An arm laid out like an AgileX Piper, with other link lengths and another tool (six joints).
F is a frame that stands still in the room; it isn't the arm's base.
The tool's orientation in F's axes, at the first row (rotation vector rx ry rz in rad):
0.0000 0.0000 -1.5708
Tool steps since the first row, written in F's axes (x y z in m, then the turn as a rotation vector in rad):
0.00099 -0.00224 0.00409 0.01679 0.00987 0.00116
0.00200 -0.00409 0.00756 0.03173 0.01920 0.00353
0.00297 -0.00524 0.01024 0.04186 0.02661 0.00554
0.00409 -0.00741 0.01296 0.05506 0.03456 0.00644
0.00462 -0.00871 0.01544 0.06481 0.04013 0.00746
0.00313 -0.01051 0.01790 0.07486 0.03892 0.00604
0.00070 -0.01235 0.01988 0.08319 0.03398 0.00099
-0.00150 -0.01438 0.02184 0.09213 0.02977 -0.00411
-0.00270 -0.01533 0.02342 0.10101 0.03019 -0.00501
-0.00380 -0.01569 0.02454 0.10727 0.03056 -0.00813
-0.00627 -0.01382 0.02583 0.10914 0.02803 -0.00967
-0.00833 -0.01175 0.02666 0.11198 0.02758 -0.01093
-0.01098 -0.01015 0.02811 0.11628 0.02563 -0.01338
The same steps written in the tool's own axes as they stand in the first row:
0.00224 0.00099 0.00409 -0.00987 0.01679 0.00116
0.00409 0.00200 0.00756 -0.01920 0.03173 0.00353
0.00524 0.00297 0.01024 -0.02661 0.04186 0.00554
0.00741 0.00409 0.01296 -0.03456 0.05506 0.00644
0.00871 0.00462 0.01544 -0.04013 0.06481 0.00746
0.01051 0.00313 0.01790 -0.03892 0.07486 0.00604
0.01235 0.00070 0.01988 -0.03398 0.08319 0.00099
0.01438 -0.00150 0.02184 -0.02977 0.09213 -0.00411
0.01533 -0.00270 0.02342 -0.03019 0.10101 -0.00501
0.01569 -0.00380 0.02454 -0.03056 0.10727 -0.00813
0.01382 -0.00627 0.02583 -0.02803 0.10914 -0.00967
0.01175 -0.00833 0.02666 -0.02758 0.11198 -0.01093
0.01015 -0.01098 0.02811 -0.02563 0.11628 -0.01338

